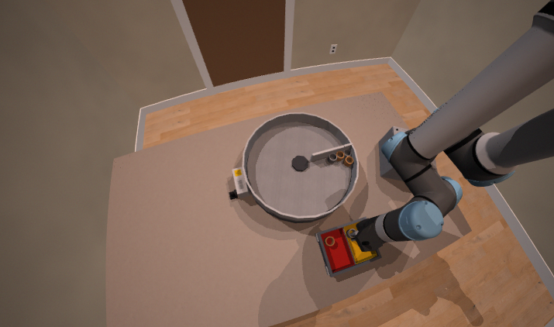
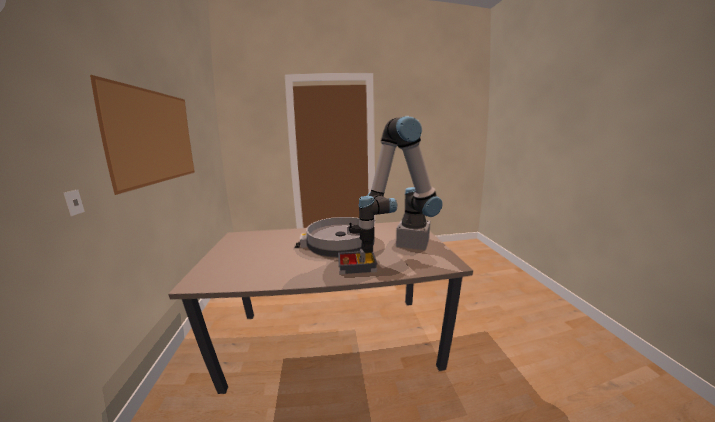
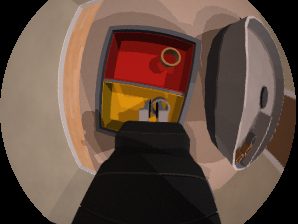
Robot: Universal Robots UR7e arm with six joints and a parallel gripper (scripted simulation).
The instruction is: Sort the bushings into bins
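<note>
My hand is 3 cm short of the red bin, 2 cm to the right of it and 1 cm above it. Also, from my hand: turntable: 10 cm ahead, 31 cm to the right, 2 cm above.
</note>
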